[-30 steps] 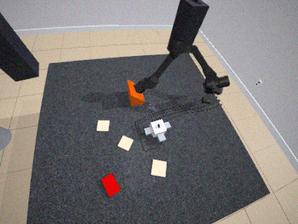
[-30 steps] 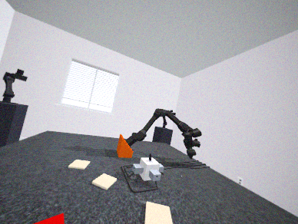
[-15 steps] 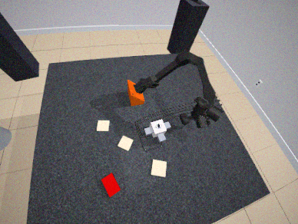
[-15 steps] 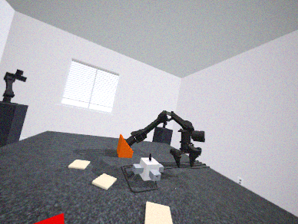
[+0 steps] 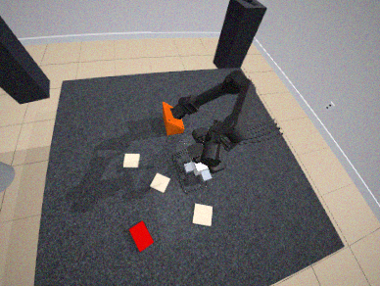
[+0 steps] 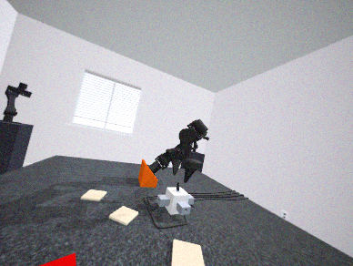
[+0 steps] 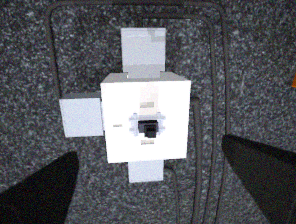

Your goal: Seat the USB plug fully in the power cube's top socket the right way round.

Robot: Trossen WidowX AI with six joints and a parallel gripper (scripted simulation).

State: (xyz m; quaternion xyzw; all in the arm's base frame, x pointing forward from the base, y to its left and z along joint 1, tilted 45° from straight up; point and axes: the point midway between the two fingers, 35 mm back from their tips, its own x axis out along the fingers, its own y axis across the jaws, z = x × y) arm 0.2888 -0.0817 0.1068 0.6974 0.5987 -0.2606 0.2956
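My gripper tip is 4 cm above the dark USB plug.
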